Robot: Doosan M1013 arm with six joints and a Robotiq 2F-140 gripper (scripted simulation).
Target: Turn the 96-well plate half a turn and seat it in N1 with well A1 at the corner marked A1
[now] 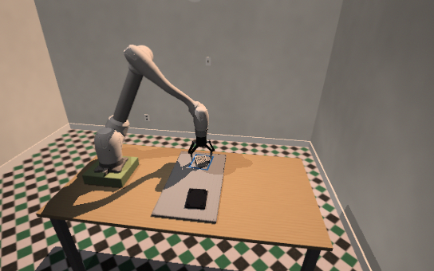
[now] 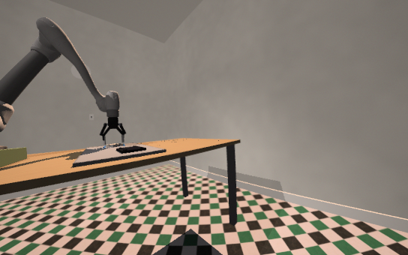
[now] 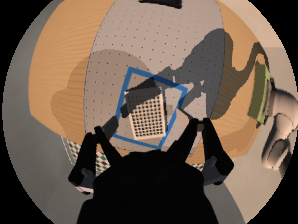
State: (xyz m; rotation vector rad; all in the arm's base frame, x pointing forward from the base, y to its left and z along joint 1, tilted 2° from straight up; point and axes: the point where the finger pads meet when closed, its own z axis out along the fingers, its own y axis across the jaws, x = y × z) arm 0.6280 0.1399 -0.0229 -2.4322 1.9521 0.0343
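The white 96-well plate is 2 cm below my hand. Also, from my hand: black plate nest N1: 1 cm behind, 41 cm to the right, 2 cm below.
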